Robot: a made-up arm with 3 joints. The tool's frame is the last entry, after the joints.
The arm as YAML. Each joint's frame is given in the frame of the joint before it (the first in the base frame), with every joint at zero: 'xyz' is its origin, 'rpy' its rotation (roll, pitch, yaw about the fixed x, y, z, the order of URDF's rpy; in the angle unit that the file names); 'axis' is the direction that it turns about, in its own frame. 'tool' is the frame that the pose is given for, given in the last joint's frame.
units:
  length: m
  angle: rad
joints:
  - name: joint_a
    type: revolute
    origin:
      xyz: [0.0, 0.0, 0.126]
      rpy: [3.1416, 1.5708, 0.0]
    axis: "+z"
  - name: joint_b
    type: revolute
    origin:
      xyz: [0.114, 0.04, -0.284]
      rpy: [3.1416, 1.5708, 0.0]
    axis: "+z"
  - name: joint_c
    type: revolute
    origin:
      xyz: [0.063, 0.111, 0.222]
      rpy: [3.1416, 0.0, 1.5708]
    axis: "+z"
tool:
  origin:
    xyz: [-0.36, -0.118, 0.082]
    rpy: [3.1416, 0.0, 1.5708]
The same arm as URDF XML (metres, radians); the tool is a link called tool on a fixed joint. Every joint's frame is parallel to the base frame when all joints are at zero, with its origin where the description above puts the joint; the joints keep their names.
<robot name="arm">
<link name="base"/>
<link name="link1"/>
<link name="link2"/>
<link name="link3"/>
<link name="tool"/>
<joint name="joint_a" type="continuous"><parent link="base"/><child link="link1"/><origin xyz="0 0 0.126"/><axis xyz="-1 0 0"/></joint>
<joint name="joint_b" type="continuous"><parent link="link1"/><child link="link2"/><origin xyz="0.284 -0.04 -0.114"/><axis xyz="0 0 1"/></joint>
<joint name="joint_c" type="continuous"><parent link="link2"/><child link="link3"/><origin xyz="0.063 0.111 0.222"/><axis xyz="0 0 -1"/></joint>
<joint name="tool_joint" type="fixed"><parent link="link3"/><child link="tool"/><origin xyz="-0.118 -0.36 -0.082" rpy="0 0 0"/></joint>
</robot>

